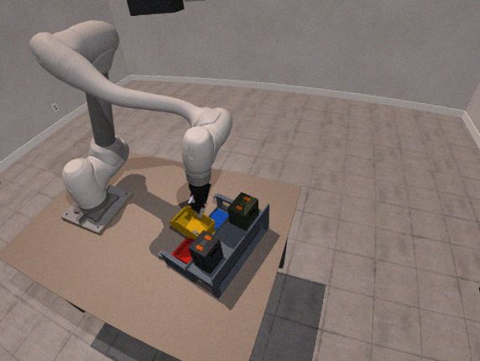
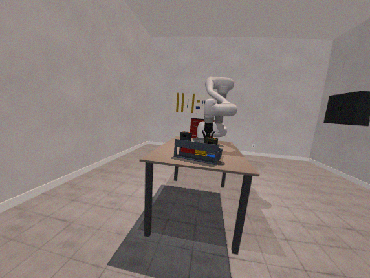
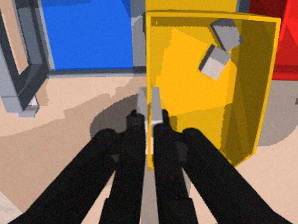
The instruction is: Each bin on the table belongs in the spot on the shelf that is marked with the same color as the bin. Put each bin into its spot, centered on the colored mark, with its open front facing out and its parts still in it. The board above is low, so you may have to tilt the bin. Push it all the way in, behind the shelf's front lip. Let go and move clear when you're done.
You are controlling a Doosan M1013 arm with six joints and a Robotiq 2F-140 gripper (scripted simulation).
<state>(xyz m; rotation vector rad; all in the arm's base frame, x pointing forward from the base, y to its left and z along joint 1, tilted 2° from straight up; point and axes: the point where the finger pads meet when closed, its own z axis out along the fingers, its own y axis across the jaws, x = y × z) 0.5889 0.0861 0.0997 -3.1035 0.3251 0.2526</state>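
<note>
Right now the yellow bin is 5 cm to the right of my hand, 4 cm below it and 2 cm behind it. From my hand the other things lie so: red bin (17 cm to the right, 7 cm below, 5 cm ahead); grey shelf (18 cm ahead, 8 cm to the right, 1 cm below).
</note>
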